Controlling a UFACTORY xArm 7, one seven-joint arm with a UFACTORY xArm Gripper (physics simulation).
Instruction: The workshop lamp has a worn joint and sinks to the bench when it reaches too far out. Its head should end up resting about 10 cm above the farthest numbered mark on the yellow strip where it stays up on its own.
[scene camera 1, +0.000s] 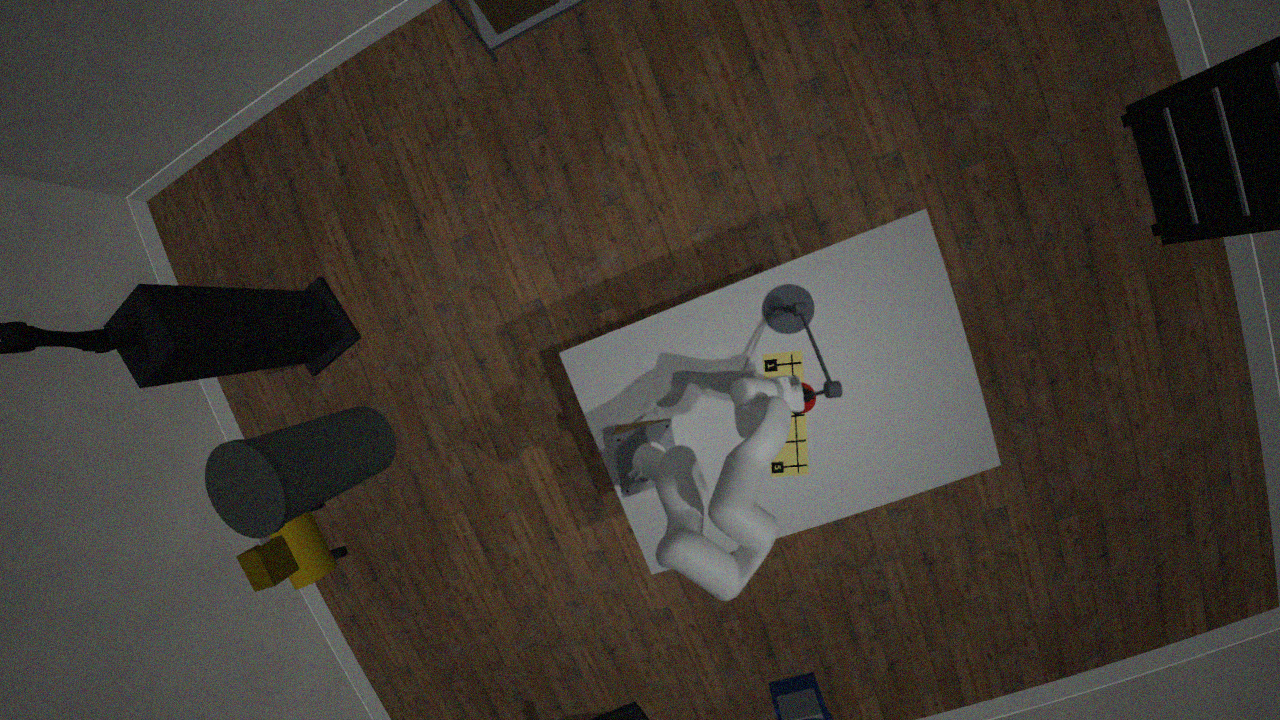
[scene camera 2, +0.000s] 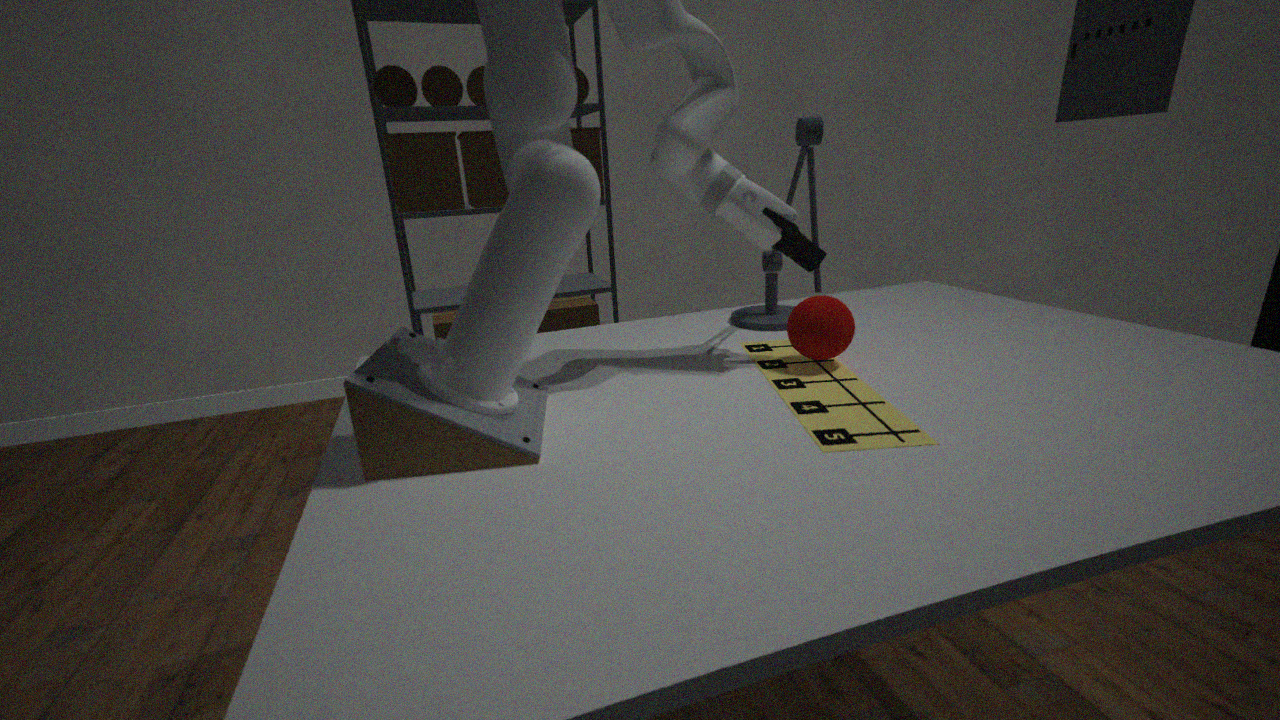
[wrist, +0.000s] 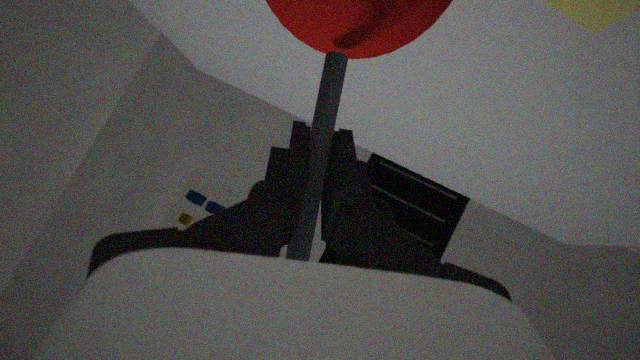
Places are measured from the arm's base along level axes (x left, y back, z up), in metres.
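Where they show: gripper, between the fingertips: (scene camera 1: 809, 395) (scene camera 2: 818, 263) (wrist: 316, 153); arm's base, origin of its link: (scene camera 1: 649, 459) (scene camera 2: 468, 388).
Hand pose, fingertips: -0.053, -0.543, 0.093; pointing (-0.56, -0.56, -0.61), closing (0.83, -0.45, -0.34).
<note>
Things, the pixels of their centre, and the offset from my fingertips, as dx, dy, dz. "pt": a spot on its surface instead. Level surfaces: height alone.
- lamp's grey round base, a spot on its surface: (scene camera 2: 760, 317) pt +0.222, -0.078, -0.141
- grey elbow joint, a spot on its surface: (scene camera 2: 809, 131) pt +0.039, -0.009, +0.192
- red ball-shaped head, a spot on its surface: (wrist: 360, 25) pt +0.000, +0.021, -0.051
- white bench, height of its surface: dz -0.155
The lamp's grey round base (scene camera 1: 787, 308) (scene camera 2: 760, 317) stands near the bench's back edge. Its arm rises to a grey elbow joint (scene camera 1: 833, 389) (scene camera 2: 809, 131), and a thin grey rod (scene camera 2: 814, 205) (wrist: 327, 92) runs down from there to the red ball-shaped head (scene camera 1: 808, 408) (scene camera 2: 820, 328) (wrist: 360, 25). My gripper (scene camera 1: 811, 394) (scene camera 2: 815, 257) (wrist: 316, 153) is shut on this rod above the head. The yellow strip (scene camera 1: 785, 454) (scene camera 2: 845, 420) (wrist: 595, 15) has marks 1 to 5, with 1 nearest the base. The head is seen around marks 2 and 3; its exact height is unclear.
The white bench (scene camera 1: 913, 358) (scene camera 2: 626, 537) carries the lamp, the strip and my arm's wedge-shaped mount (scene camera 2: 447, 438). My arm reaches over the bench to the rod. A shelf rack (scene camera 2: 400, 241) stands behind the bench. A black cabinet (scene camera 1: 1217, 152) (wrist: 415, 200) stands off to one side.
</note>
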